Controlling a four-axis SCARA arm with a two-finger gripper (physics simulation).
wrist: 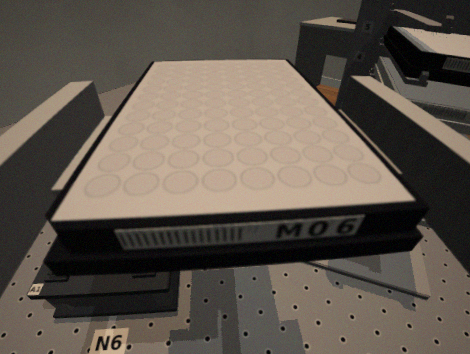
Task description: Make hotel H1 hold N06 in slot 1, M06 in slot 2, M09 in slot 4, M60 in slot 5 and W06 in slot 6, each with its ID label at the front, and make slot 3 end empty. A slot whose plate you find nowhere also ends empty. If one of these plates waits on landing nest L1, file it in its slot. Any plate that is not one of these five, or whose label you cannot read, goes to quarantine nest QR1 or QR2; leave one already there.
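Observation:
My gripper point(226, 100) is shut on plate M06 point(225, 165), one finger along each long side. The plate has a pale top with faint round wells and a black skirt; its barcode and M06 label face the camera. It is held level above the deck. At the right, part of the hotel shows, with its dark post point(361, 42) marked 5 and 4. A black plate with a pale top point(432, 62) rests at the level marked 5; its barcode shows, its ID is cut off. A grey plate point(425, 97) sits below it, ID not readable.
A black nest point(115, 302) marked A1 stands below the held plate at the lower left, with an N6 tag point(109, 343) on the perforated deck point(350, 320). A thin dark rod point(370, 281) shows at the lower right. A grey cabinet point(311, 47) stands behind.

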